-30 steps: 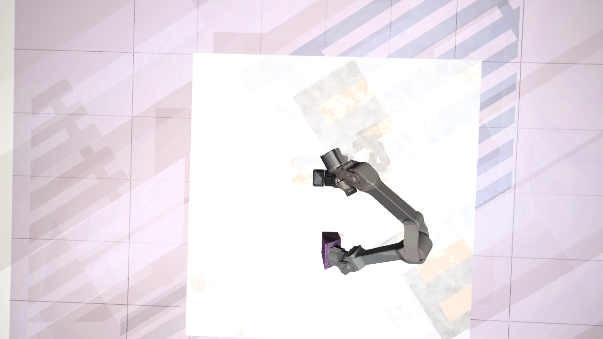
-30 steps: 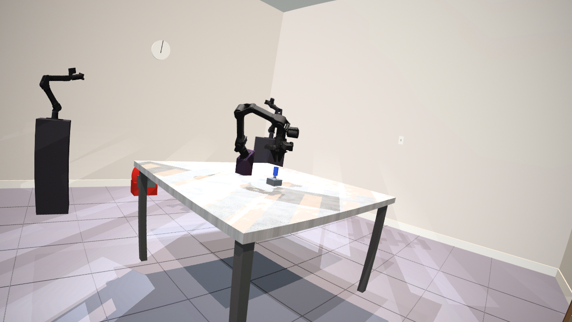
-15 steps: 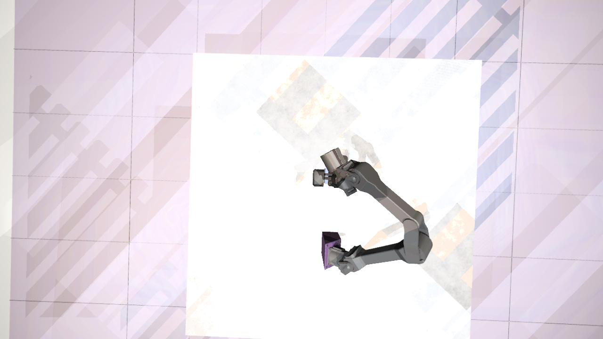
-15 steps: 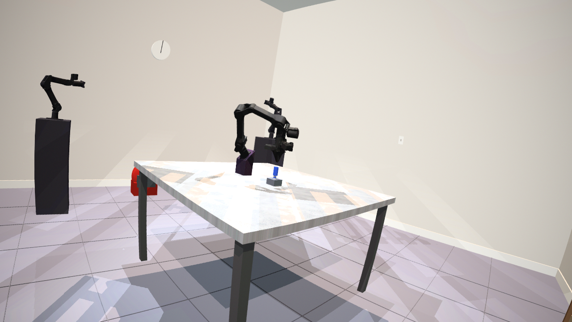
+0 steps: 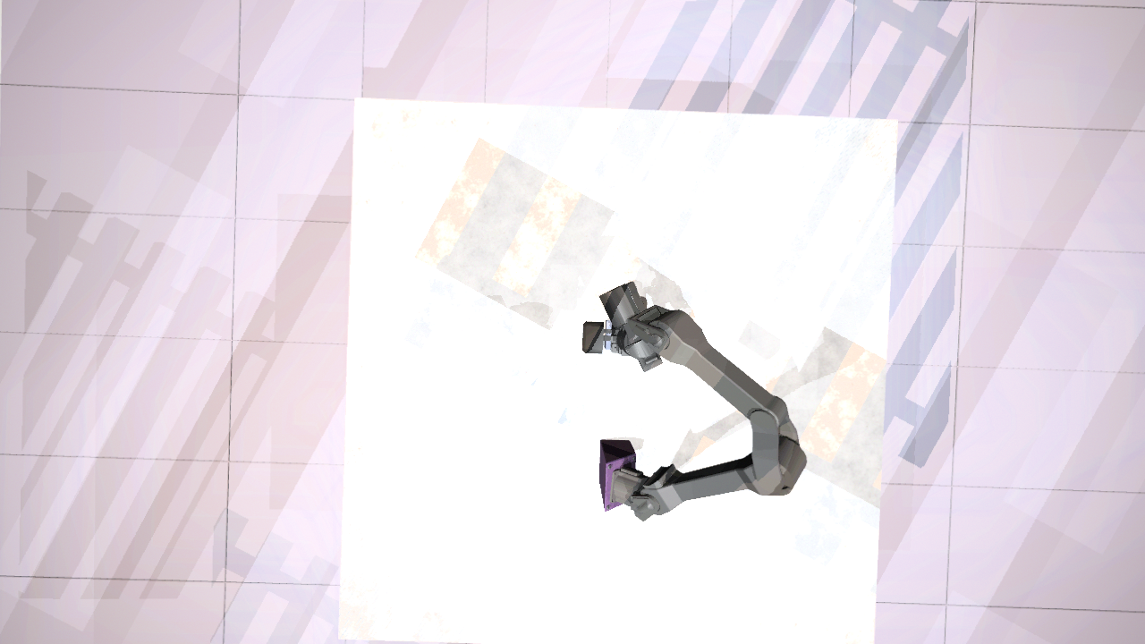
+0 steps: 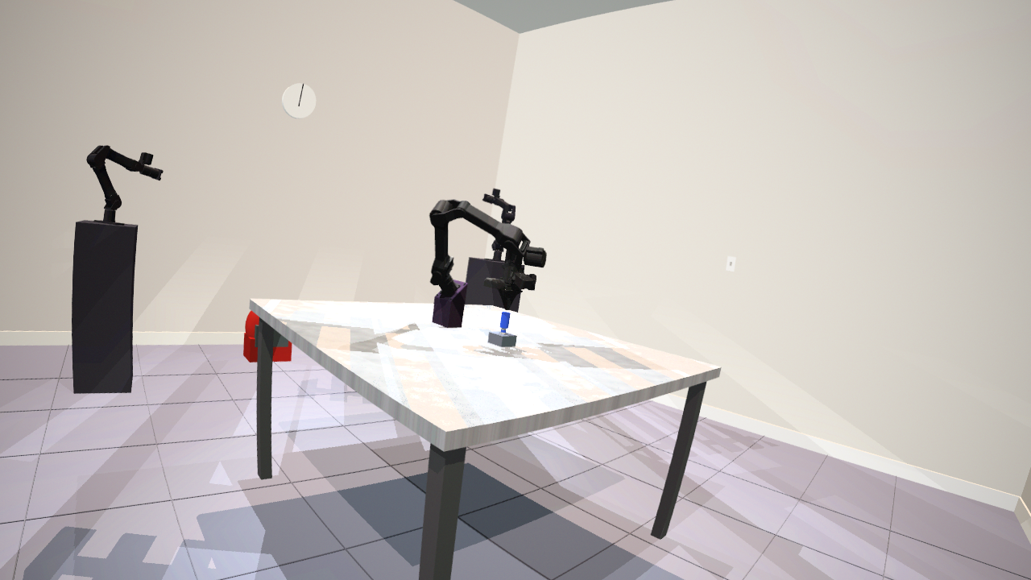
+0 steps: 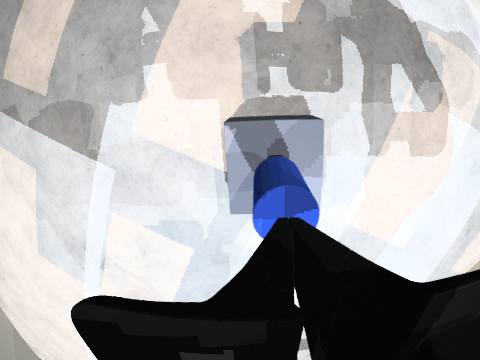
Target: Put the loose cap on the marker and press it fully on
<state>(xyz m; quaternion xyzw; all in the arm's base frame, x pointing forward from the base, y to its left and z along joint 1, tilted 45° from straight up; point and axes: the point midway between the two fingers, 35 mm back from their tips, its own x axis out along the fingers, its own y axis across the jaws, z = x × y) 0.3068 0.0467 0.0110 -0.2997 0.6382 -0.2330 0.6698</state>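
My gripper tip is 30 mm above the blue cap. Also, from my gripper tip: holder block 100 mm below.
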